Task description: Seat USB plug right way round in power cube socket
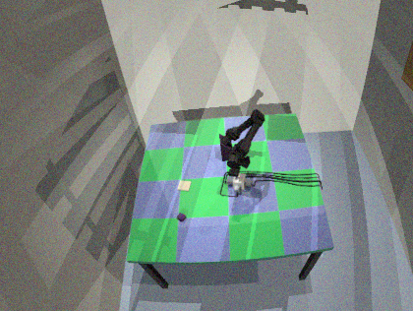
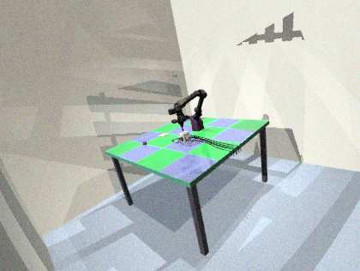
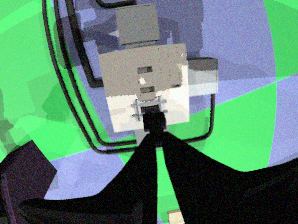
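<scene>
Now: gripper tip 2 cm above the dark USB plug. Also, from my gripper tip: tan flat block: 1 cm ahead, 36 cm to the right, 12 cm below; then small purple block: 27 cm ahead, 34 cm to the right, 11 cm below.
</scene>
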